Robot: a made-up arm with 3 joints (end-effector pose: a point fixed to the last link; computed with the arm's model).
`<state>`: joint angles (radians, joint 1 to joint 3).
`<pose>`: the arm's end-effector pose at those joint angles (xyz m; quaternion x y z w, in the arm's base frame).
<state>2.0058 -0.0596 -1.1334</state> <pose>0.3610 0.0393 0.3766 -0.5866 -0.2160 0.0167 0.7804</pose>
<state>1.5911 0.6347 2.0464</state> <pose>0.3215 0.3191 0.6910 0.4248 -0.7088 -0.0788 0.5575</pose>
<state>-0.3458 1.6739 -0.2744</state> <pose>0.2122 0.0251 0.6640 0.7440 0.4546 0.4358 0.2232</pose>
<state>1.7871 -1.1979 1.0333</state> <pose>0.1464 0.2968 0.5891 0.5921 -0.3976 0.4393 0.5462</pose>
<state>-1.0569 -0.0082 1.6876</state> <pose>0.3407 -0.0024 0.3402 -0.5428 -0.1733 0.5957 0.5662</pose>
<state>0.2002 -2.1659 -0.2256</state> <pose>0.2546 0.0276 0.3241 -0.1288 -0.0126 0.9008 0.4146</pose>
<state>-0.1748 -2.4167 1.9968</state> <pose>0.2236 0.2928 0.5978 0.3947 0.5852 0.1125 0.6993</pose>
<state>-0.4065 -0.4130 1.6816</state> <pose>0.2539 0.1482 0.3017 -0.2232 -0.1796 0.5326 0.7964</pose>
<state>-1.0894 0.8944 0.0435</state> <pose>0.3713 0.1361 0.6991 0.8281 0.4289 -0.1178 0.3412</pose>
